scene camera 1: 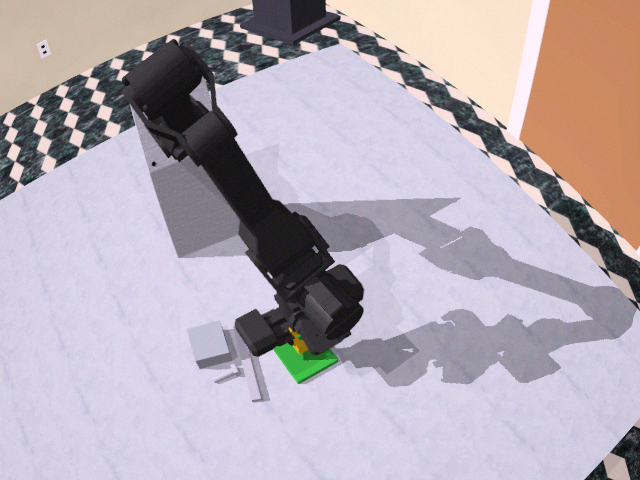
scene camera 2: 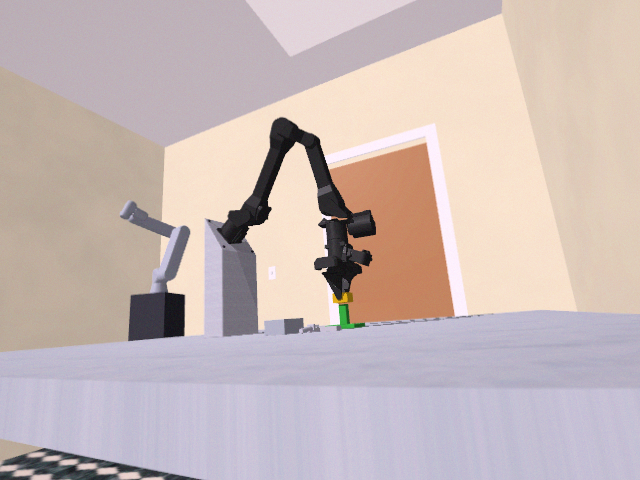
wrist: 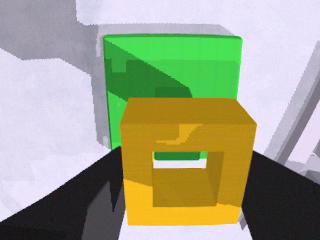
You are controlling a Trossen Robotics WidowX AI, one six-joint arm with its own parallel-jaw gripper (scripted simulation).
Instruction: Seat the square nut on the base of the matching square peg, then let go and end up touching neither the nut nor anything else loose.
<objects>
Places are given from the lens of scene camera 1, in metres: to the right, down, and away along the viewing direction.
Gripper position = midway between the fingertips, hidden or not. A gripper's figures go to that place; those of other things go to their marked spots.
my gripper (scene camera 1: 302, 336): -0.03, 0.15, 0.85
grey block (scene camera 1: 209, 345): -0.18, 0.18, 0.88
</objects>
